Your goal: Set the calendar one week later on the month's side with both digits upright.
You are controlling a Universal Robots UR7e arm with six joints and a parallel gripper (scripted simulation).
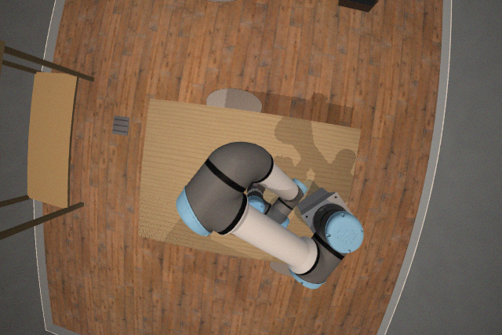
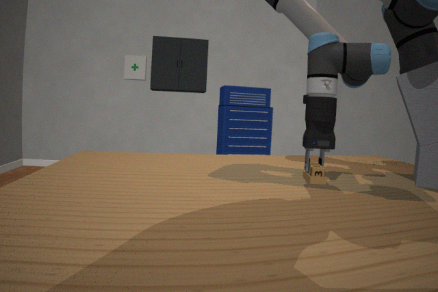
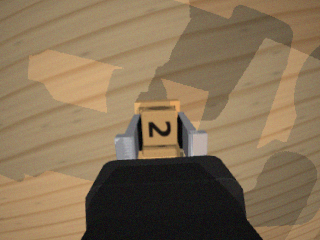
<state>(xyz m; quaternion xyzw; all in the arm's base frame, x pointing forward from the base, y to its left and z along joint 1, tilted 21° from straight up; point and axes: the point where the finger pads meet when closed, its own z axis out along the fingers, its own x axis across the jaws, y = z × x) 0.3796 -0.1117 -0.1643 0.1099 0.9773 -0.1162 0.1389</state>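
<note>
Right now my hand is 1 cm above the wooden date cube. Round my hand: wooden calendar tray (2 cm to the left, 3 cm below).
</note>
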